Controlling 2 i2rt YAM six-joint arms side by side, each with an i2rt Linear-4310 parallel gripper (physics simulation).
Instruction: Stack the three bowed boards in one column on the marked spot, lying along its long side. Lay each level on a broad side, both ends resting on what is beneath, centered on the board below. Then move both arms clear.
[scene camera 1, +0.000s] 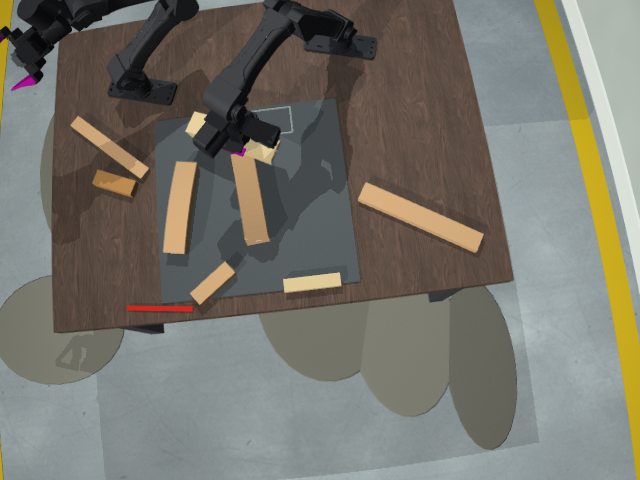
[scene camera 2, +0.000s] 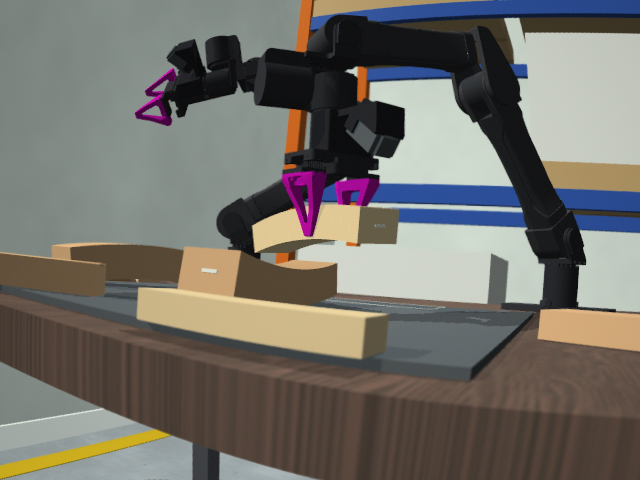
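Seen in the pictures: left gripper, fingertip midpoint: (scene camera 2: 328, 237); right gripper, fingertip midpoint: (scene camera 2: 140, 104); left arm's base, link origin: (scene camera 1: 340, 44); right arm's base, link origin: (scene camera 1: 142, 90).
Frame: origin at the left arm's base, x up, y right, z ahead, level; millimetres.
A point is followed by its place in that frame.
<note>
My left gripper (scene camera 1: 235, 150) @[x 85, y 191, z 369 mm] (scene camera 2: 333, 219) @[x 85, y 191, z 369 mm] is shut on a pale bowed board (scene camera 1: 196, 124) @[x 107, y 312, z 348 mm] (scene camera 2: 338, 224) @[x 96, y 141, z 410 mm] and holds it above the mat, arched with its middle up. The arm hides the board's middle in scene camera 1. A tan bowed board (scene camera 1: 250, 201) @[x 44, y 147, z 508 mm] (scene camera 2: 209, 284) @[x 25, y 107, z 602 mm] lies on the mat's middle, its upper face dipping in scene camera 2. Another tan bowed board (scene camera 1: 180, 206) @[x 56, y 318, z 551 mm] (scene camera 2: 134, 260) @[x 37, y 293, z 578 mm] lies on the mat's left part. The marked spot's white outline (scene camera 1: 291, 119) @[x 7, y 92, z 256 mm] shows at the mat's far side, partly hidden by the arm. My right gripper (scene camera 1: 6, 65) @[x 357, y 735, z 381 mm] (scene camera 2: 141, 103) @[x 357, y 735, z 381 mm] is open, raised at the far left.
The grey mat (scene camera 1: 320, 206) @[x 6, y -24, z 482 mm] (scene camera 2: 444, 341) @[x 6, y -96, z 577 mm] bears a pale block (scene camera 1: 311, 282) @[x 25, y -36, z 680 mm] (scene camera 2: 258, 322) @[x 16, y -57, z 690 mm] at its front edge and a small tan block (scene camera 1: 211, 283) @[x 33, y 205, z 725 mm] nearby. A red strip (scene camera 1: 160, 308) @[x 6, y 329, z 807 mm], a plank (scene camera 1: 109, 148) @[x 18, y 570, z 412 mm], an orange block (scene camera 1: 114, 183) @[x 27, y 524, z 510 mm] and a long plank (scene camera 1: 421, 217) @[x 24, y -280, z 474 mm] (scene camera 2: 589, 328) @[x 13, y -163, z 464 mm] lie around it.
</note>
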